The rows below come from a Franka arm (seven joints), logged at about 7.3 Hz.
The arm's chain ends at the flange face. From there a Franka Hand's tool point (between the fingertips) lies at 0.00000 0.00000 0.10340 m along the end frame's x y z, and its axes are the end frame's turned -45 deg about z.
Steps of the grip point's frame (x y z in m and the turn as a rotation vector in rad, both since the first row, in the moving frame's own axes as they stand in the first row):
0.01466 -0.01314 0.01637 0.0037 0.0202 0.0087
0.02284 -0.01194 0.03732 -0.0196 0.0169 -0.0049
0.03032 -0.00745 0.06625 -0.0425 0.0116 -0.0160
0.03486 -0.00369 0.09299 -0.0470 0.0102 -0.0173
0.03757 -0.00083 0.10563 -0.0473 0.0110 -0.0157
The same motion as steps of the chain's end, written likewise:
-0.00014 -0.01792 0.01639 0.0169 0.0117 0.0087
0.00504 -0.02478 0.03735 -0.0019 0.0258 -0.0049
0.01220 -0.02893 0.06635 -0.0218 0.0383 -0.0160
0.01784 -0.02991 0.09311 -0.0260 0.0404 -0.0173
0.02170 -0.02977 0.10575 -0.0257 0.0412 -0.0157

